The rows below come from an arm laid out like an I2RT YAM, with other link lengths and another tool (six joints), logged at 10 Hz.
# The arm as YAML. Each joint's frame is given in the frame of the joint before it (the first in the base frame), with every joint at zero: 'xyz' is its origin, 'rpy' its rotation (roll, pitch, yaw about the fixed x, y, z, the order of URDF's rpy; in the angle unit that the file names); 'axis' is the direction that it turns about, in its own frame. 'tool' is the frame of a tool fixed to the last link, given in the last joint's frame.
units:
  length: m
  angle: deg
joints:
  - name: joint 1
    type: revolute
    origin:
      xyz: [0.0, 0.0, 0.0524]
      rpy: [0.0, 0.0, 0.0]
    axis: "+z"
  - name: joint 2
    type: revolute
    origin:
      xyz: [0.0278, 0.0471, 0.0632]
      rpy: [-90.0, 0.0, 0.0]
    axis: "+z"
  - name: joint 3
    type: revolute
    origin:
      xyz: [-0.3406, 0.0, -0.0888]
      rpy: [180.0, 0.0, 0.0]
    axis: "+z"
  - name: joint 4
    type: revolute
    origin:
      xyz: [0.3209, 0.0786, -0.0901]
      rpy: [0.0, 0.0, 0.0]
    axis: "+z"
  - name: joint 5
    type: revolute
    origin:
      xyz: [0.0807, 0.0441, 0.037]
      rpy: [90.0, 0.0, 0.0]
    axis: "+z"
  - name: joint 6
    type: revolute
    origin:
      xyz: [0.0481, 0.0, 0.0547]
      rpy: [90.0, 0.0, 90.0]
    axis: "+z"
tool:
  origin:
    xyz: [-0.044, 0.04, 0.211]
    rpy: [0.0, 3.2, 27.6]
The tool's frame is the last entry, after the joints.
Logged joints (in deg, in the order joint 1, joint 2, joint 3, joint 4, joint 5, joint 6), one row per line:
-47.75 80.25 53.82 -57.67 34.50 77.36
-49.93 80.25 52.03 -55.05 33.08 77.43
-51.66 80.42 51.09 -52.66 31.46 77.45
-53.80 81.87 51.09 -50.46 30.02 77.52
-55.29 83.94 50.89 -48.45 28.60 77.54
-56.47 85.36 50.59 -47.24 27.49 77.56
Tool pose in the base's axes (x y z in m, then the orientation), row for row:
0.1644 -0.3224 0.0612 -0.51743 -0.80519 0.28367 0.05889
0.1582 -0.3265 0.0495 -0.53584 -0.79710 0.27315 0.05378
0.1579 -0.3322 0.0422 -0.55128 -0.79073 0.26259 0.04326
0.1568 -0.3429 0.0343 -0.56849 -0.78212 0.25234 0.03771
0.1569 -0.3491 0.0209 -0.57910 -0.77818 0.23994 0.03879
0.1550 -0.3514 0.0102 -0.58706 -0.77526 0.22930 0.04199
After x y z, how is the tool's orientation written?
As a quaternion, x y z w.
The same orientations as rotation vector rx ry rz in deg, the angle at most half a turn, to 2 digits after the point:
-89.80 -139.74 49.23
-93.28 -138.76 47.55
-96.59 -138.54 46.01
-99.94 -137.50 44.36
-101.74 -136.72 42.15
-102.94 -135.93 40.21

